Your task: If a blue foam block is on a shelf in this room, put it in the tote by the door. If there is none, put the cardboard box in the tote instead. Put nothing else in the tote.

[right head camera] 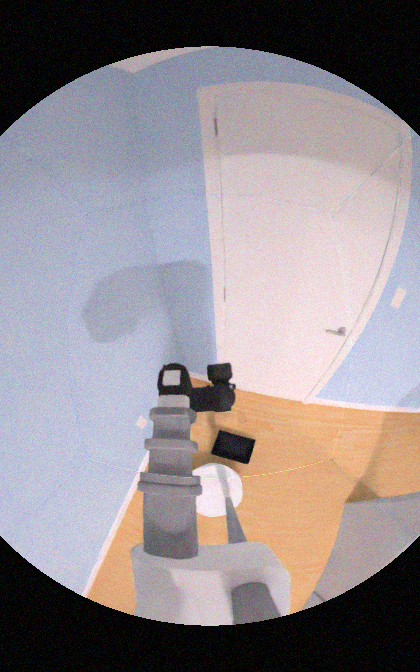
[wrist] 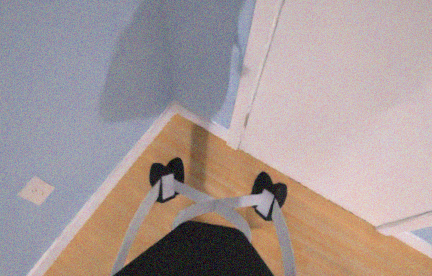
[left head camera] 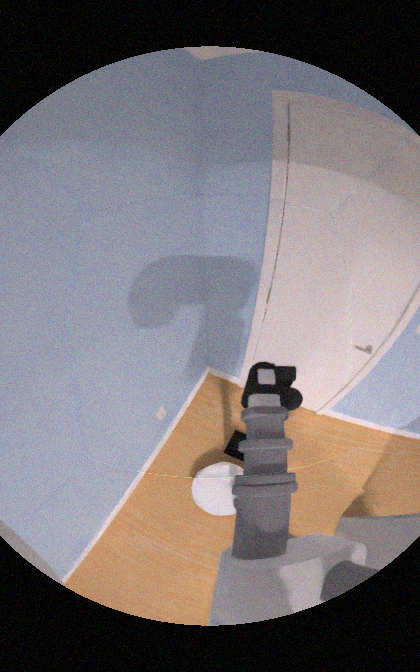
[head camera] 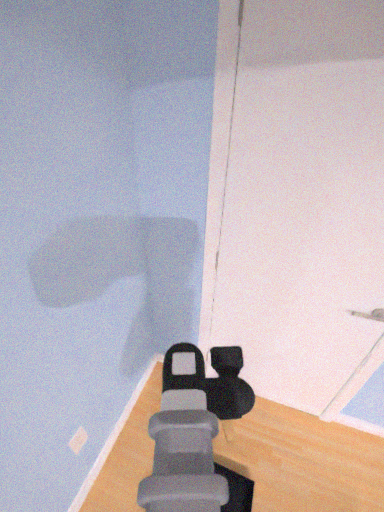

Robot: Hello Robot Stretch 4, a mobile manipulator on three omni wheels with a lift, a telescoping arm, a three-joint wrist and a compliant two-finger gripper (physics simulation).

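Places are measured from the robot's base along level axes (x ahead, y left, z up), in centimetres.
Where they show: gripper, between the fingertips: (wrist: 218, 179).
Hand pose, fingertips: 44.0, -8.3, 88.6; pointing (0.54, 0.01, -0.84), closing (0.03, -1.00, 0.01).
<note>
After its pixels a point has its place, as x, y, z.
My gripper (wrist: 218, 179) {44.0, -8.2, 88.6} is open in the wrist view, its two dark fingertips wide apart with no object between them. It is held above the floor near the room corner, left of the door. In the head views its fingers are hidden behind the black wrist parts. A black rectangular object (head camera: 239, 489) {36.0, -28.5, -2.5} (left head camera: 234, 444) (right head camera: 233, 446) lies low on the floor in front of the door, partly behind the arm in the head and left head views; I cannot tell whether it is the tote. No shelf, blue foam block or cardboard box shows in these views.
A closed white door (head camera: 300, 200) {83.8, -41.7, 131.6} (left head camera: 320, 260) (right head camera: 290, 240) (wrist: 350, 100) {84.2, -40.7, 59.4} stands beside the blue corner walls. A round white object (left head camera: 212, 490) (right head camera: 215, 495) is near the black object. A large grey surface (left head camera: 387, 535) (right head camera: 372, 535) is at the lower right.
</note>
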